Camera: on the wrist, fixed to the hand. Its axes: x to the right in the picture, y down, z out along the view.
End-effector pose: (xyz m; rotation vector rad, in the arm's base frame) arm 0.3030 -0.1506 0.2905 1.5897 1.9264 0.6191
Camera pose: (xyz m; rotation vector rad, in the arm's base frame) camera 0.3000 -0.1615 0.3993 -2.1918 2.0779 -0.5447
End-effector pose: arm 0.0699 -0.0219 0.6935 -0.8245 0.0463 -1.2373
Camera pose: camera 0.0791 -0.0391 0.5859 -0.3350 0.5667 1.9755
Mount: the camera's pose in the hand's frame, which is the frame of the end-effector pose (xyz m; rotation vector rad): -0.0243 0.0680 -0.0821 0.1911 0.6873 -2.9933
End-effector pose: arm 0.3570 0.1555 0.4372 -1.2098 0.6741 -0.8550
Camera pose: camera 0.2899 0.1426 0.3518 0.4648 0.9844 2.0894
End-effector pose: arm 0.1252 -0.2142 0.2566 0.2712 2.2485 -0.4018
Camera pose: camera 0.1057 -0.1222 0.3123 2.0826 -0.5567 1.1243
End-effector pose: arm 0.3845 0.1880 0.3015 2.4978 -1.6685 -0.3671
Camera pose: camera 0.3365 0.1809 0.3995 -1.8103 -2.4107 -0.4833
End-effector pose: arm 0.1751 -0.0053 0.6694 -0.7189 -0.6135 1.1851
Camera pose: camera 0.1898 -0.0287 0.5636 0.4242 -0.2989 -1.7058
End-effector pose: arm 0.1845 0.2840 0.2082 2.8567 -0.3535 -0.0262
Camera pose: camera 0.1489 0.2472 0.3048 -0.4914 -3.0096 -0.3049
